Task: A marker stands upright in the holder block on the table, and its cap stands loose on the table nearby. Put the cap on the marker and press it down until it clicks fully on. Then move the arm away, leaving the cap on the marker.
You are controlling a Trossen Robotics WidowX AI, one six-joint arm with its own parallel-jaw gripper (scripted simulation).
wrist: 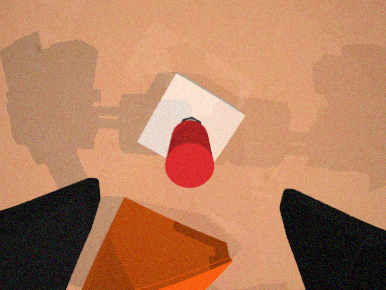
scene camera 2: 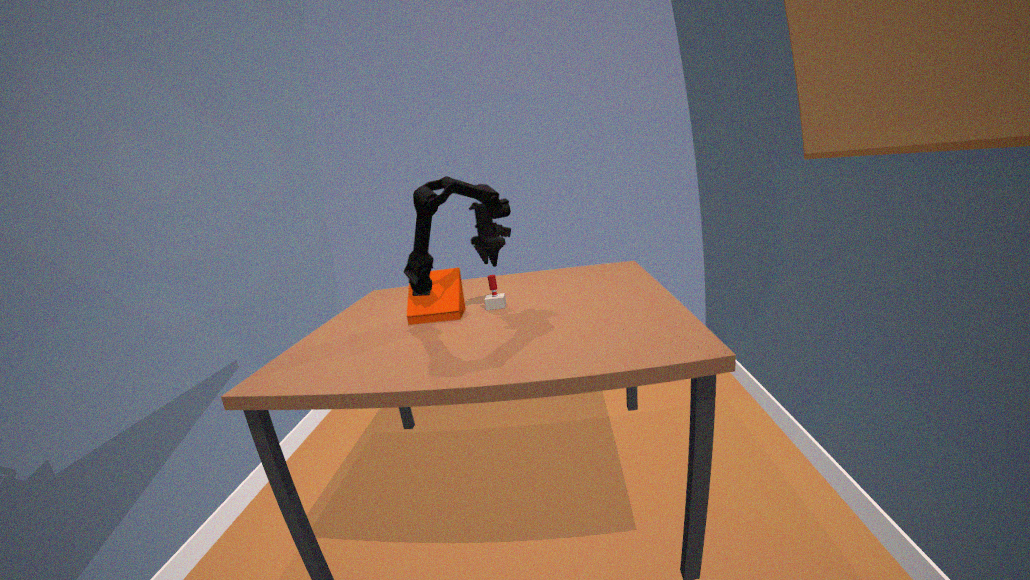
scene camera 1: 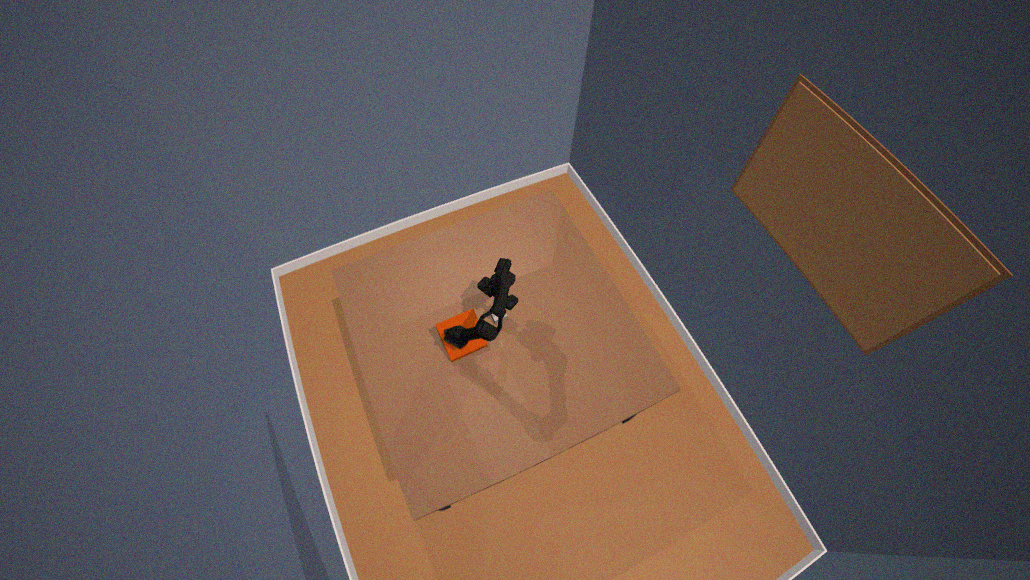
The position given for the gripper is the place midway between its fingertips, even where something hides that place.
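Observation:
The gripper (scene camera 2: 490, 265), visible in the wrist view too (wrist: 192, 195), is open and holds nothing. A red cap (wrist: 189, 164) is also present.

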